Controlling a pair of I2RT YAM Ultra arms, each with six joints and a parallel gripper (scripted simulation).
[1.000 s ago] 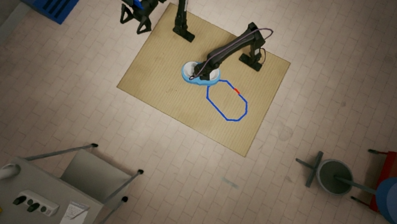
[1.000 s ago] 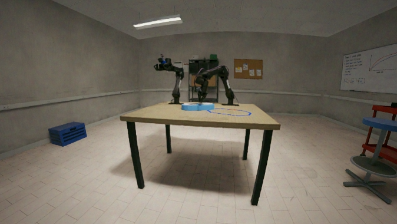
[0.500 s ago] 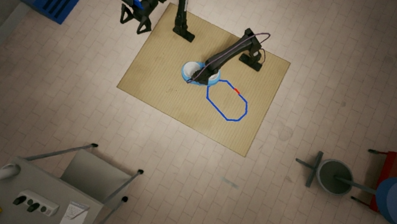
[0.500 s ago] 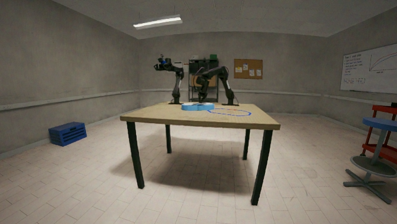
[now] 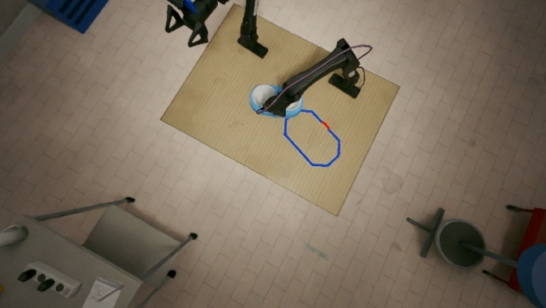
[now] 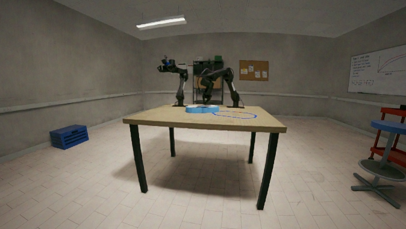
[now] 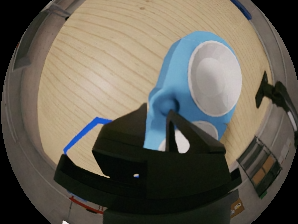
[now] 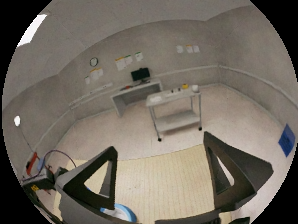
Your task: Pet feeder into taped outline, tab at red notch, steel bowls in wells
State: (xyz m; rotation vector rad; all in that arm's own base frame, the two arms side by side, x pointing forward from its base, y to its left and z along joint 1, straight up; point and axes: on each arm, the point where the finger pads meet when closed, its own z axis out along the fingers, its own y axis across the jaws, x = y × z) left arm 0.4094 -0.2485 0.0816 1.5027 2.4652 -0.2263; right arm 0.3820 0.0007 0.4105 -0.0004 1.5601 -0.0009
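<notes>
Now: left hand 80 mm past the light blue pet feeder, 60 mm above it and 30 mm to the left of it.
</notes>
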